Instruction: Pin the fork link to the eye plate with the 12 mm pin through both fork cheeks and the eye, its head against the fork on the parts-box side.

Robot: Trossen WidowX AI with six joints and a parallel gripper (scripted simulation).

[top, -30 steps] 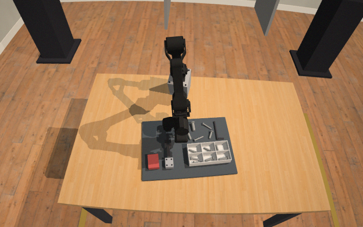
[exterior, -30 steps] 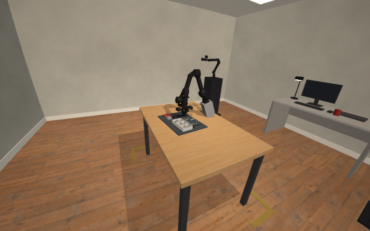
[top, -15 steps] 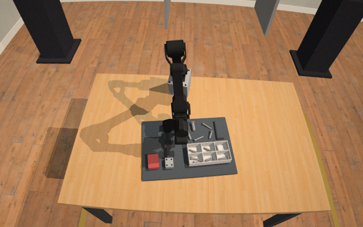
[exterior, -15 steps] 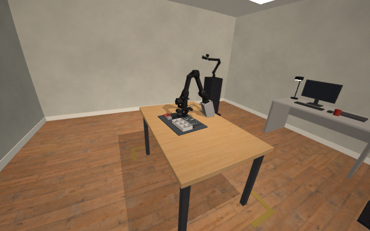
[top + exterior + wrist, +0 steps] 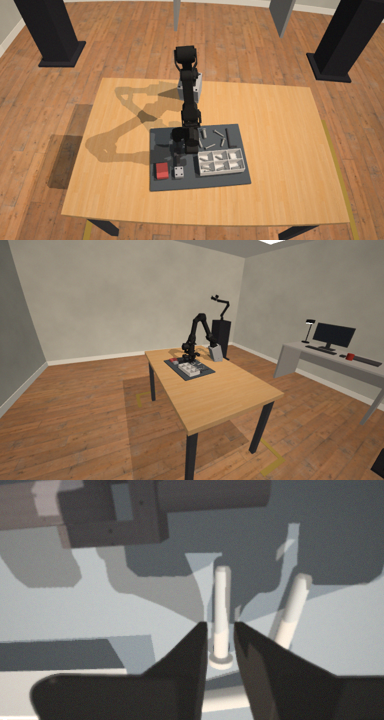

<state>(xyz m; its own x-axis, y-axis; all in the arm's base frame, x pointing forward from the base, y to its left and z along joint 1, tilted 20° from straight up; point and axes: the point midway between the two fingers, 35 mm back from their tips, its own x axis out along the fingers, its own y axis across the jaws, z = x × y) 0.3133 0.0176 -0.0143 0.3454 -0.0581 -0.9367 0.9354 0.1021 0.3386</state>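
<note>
Right now my hand is 50 mm to the right of the pale pin, 30 mm above it and 10 mm past it. From my hand the other things lie so: dark eye plate bar (80 mm ahead, 60 mm to the right, 30 mm below); light grey block (160 mm ahead, 50 mm to the right, 20 mm below); white parts box (150 mm to the left, 100 mm ahead, 30 mm below).
</note>
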